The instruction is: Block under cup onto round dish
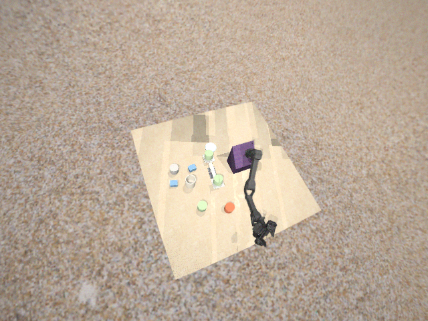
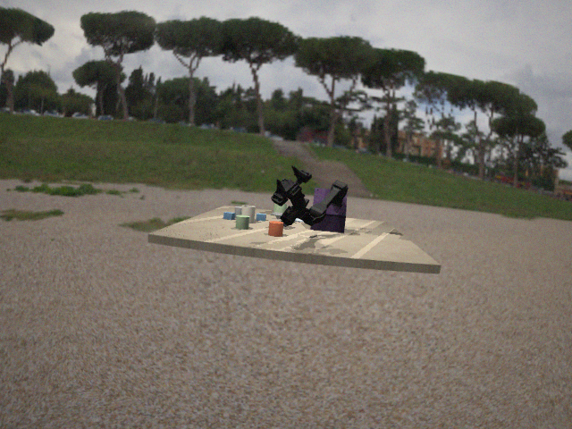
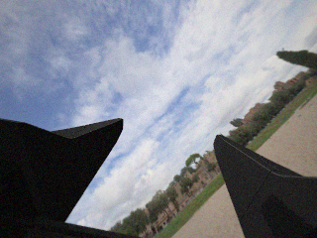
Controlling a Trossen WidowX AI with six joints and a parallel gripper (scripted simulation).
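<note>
Now: the balance beam 67 cm to the right of my gripper tip, 28 cm below it and 5 cm ahead of it. The rest, counted from my gripper tip: orange cylinder 35 cm to the right, 28 cm below, 7 cm ahead.
</note>
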